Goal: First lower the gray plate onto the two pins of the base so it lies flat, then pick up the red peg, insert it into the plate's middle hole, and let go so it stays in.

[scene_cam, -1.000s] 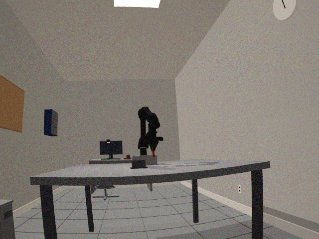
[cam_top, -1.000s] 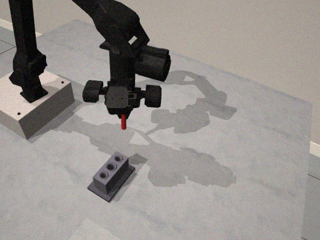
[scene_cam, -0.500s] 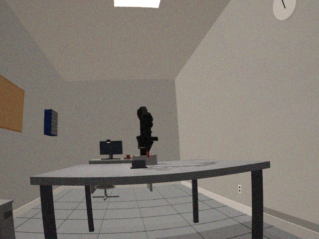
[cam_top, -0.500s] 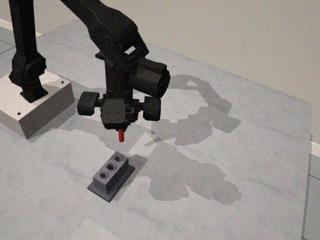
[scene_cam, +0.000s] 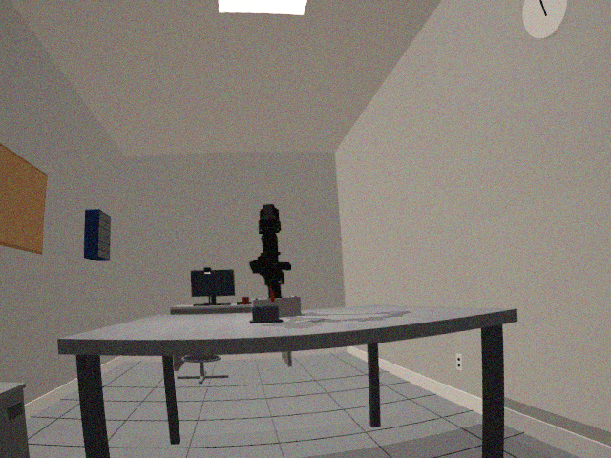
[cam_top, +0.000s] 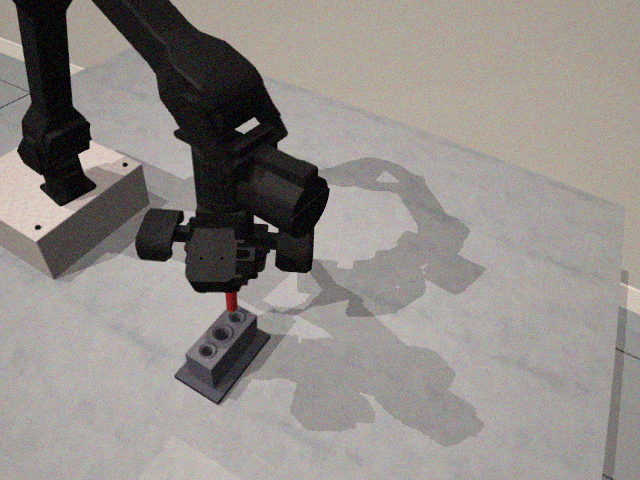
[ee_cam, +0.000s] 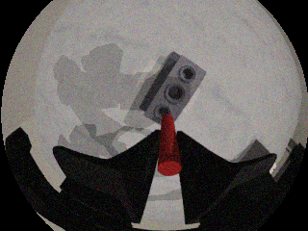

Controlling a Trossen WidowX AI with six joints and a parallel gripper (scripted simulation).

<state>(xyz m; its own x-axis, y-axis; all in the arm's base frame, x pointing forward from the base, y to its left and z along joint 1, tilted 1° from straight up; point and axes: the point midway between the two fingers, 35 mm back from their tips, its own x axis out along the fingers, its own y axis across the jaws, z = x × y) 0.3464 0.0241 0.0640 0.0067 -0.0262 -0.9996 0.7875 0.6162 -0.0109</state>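
Right now the gray plate is 10 mm ahead of my gripper tip, 30 mm to the right of it and 70 mm below it. Round my gripper tip: red peg: right at my gripper tip.
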